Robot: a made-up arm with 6 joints.
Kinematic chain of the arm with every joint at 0, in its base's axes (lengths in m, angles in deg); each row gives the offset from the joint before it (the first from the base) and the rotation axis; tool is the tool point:
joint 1: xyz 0 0 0.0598 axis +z
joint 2: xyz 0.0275 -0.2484 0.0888 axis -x
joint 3: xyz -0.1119 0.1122 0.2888 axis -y
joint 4: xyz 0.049 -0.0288 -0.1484 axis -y
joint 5: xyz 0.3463 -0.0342 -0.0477 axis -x
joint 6: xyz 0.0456 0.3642 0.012 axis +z
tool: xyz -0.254 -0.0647 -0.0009
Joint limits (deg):
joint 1: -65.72..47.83
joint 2: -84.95..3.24
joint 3: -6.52..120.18
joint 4: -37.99..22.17
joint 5: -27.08..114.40
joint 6: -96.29..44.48
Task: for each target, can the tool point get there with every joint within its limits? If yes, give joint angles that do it. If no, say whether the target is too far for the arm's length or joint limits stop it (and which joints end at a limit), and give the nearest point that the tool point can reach.
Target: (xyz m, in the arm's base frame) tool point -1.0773 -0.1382 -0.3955
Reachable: no: joint limits stop it (at a limit: joint 2, joint 3, joint 4, joint 5) | nearest point -0.5340 -0.0685 -0.3536 | short by 0.549 m
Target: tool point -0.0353 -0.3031 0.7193
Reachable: yes | joints -9.74 -30.80 91.14 7.53 -15.85 22.96
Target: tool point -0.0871 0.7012 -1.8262
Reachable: no: too far | nearest point -0.1642 0.2046 -0.4388 | short by 1.476 m
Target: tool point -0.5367 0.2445 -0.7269
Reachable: no: joint limits stop it (at a limit: joint 1, joint 2, joint 3, joint 4, joint 6) | nearest point -0.4035 0.1090 -0.4357 | short by 0.348 m
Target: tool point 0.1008 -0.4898 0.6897
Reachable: yes | joints -1.86 -49.14 88.44 17.29 18.31 21.29
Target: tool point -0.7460 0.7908 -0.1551
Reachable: no: joint limits stop it (at a limit: joint 1, joint 3, joint 4, joint 6) | nearest point -0.2826 0.3382 -0.0075 | short by 0.664 m
